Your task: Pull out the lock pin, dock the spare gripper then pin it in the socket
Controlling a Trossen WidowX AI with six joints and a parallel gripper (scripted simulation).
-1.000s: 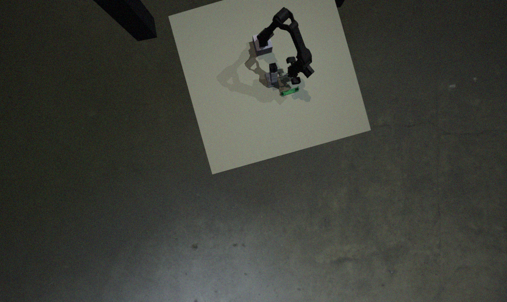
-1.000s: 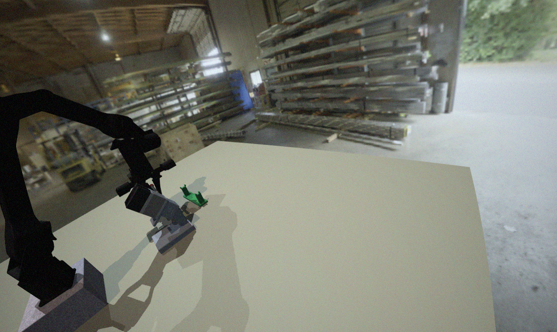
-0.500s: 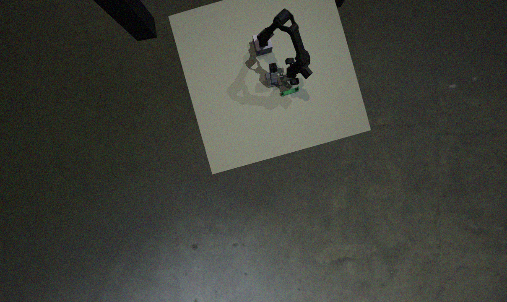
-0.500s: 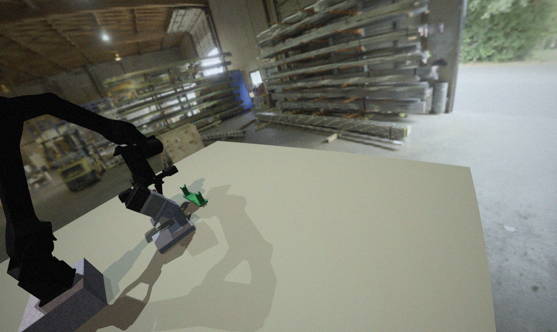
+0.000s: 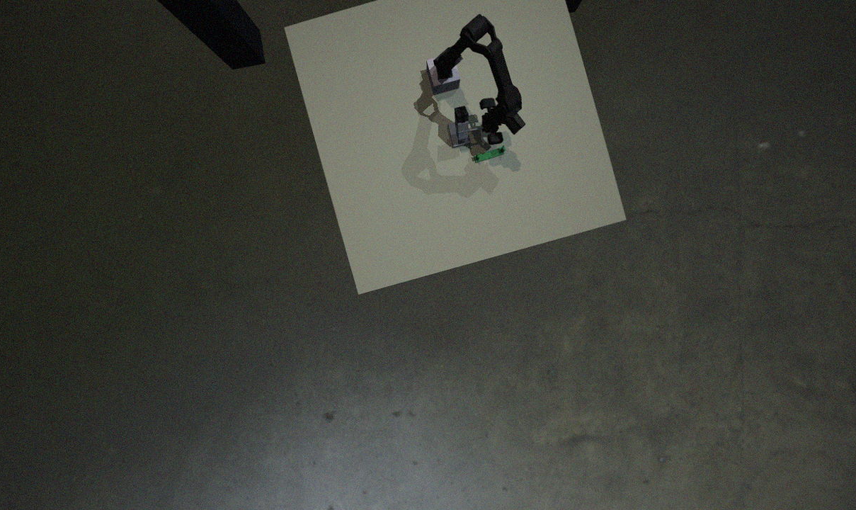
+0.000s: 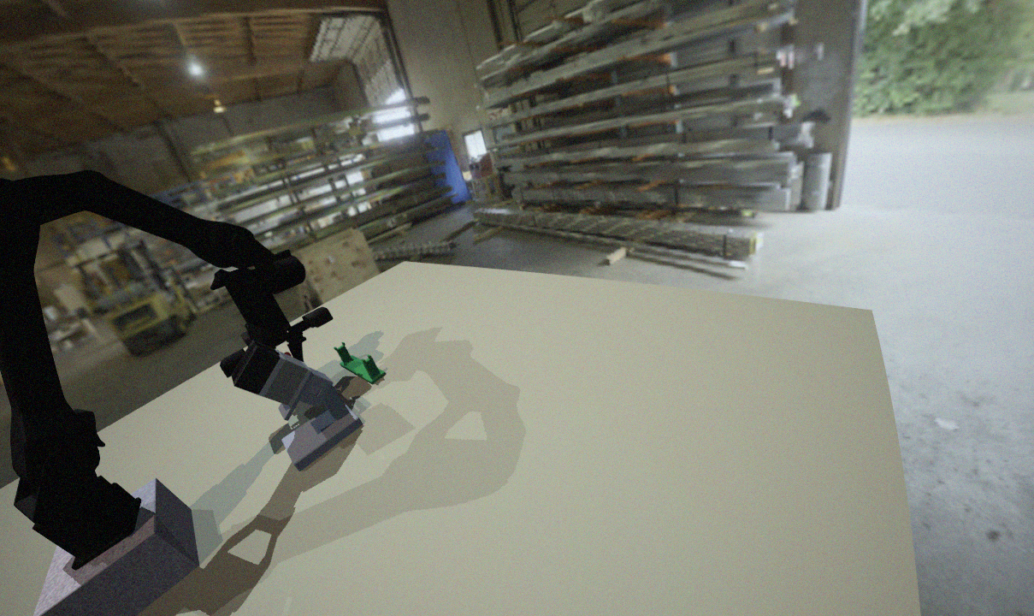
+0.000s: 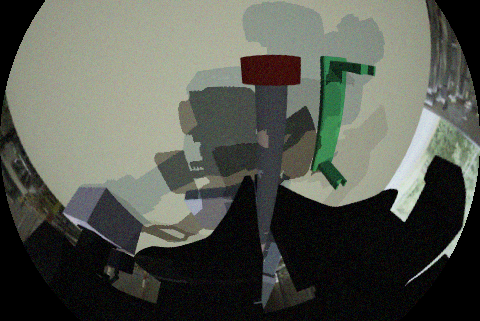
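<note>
The mount is 10 mm behind my gripper tip and 100 mm to the right of it. Also, from my gripper tip: green cradle 100 mm ahead, 20 mm to the left, 30 mm below; dark grey spare gripper 20 mm behind, 100 mm to the right, 70 mm above.
</note>
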